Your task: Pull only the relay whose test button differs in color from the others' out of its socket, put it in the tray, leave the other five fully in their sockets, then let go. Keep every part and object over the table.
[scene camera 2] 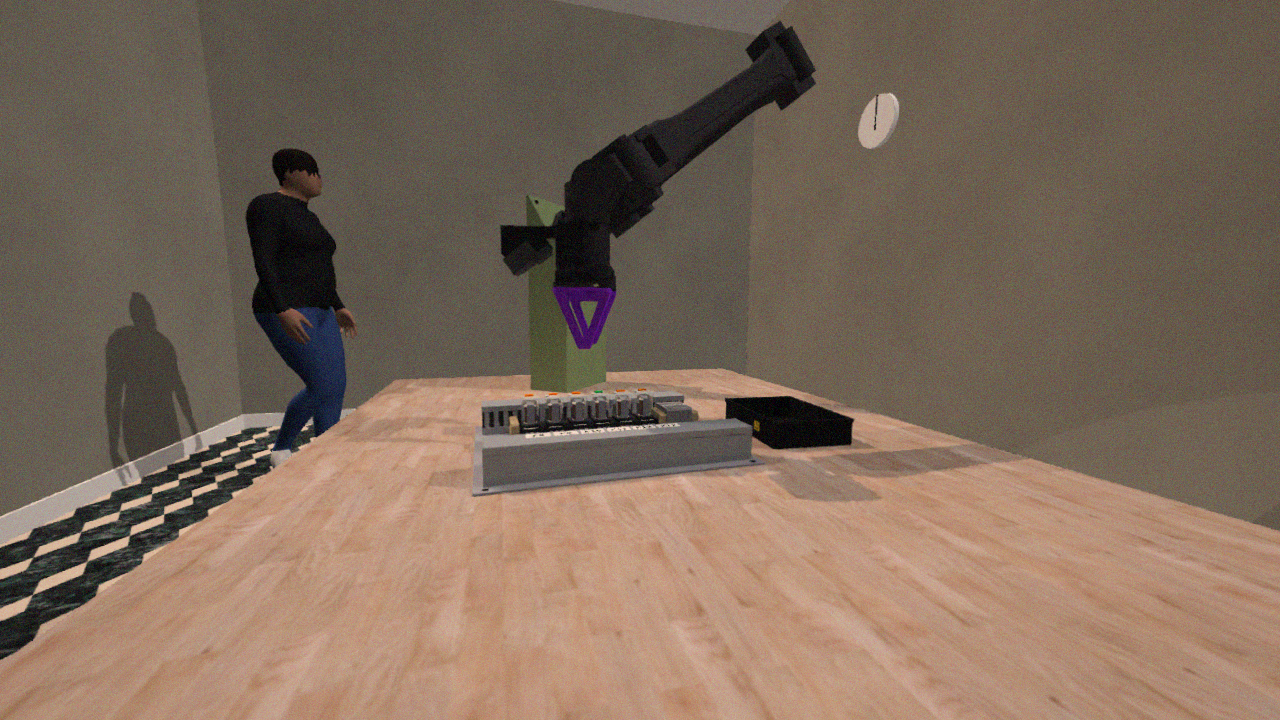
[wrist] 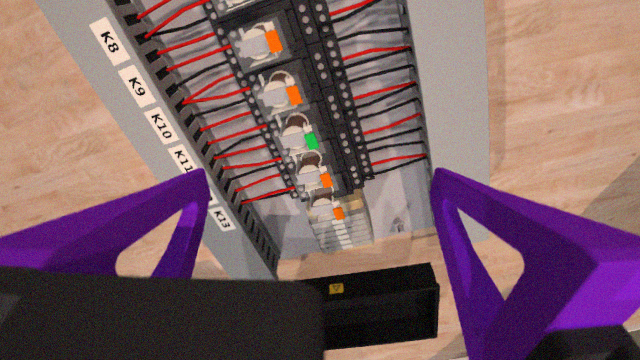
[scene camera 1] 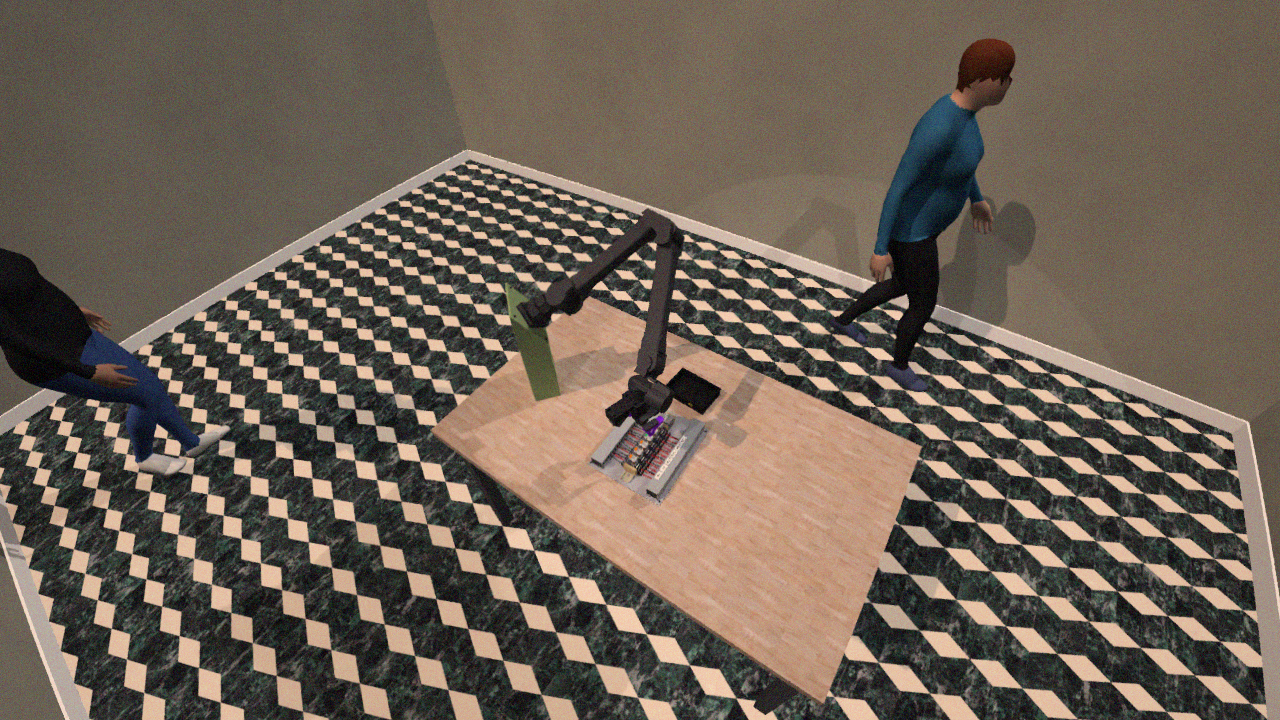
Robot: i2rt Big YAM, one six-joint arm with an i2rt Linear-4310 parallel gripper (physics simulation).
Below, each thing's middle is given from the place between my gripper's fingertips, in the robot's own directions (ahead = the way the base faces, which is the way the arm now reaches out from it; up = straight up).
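Scene:
There is the grey relay panel (scene camera 2: 477, 487), which I see 130 mm below my hand. The panel is also 20 mm to the left of my hand and 10 mm ahead of it.

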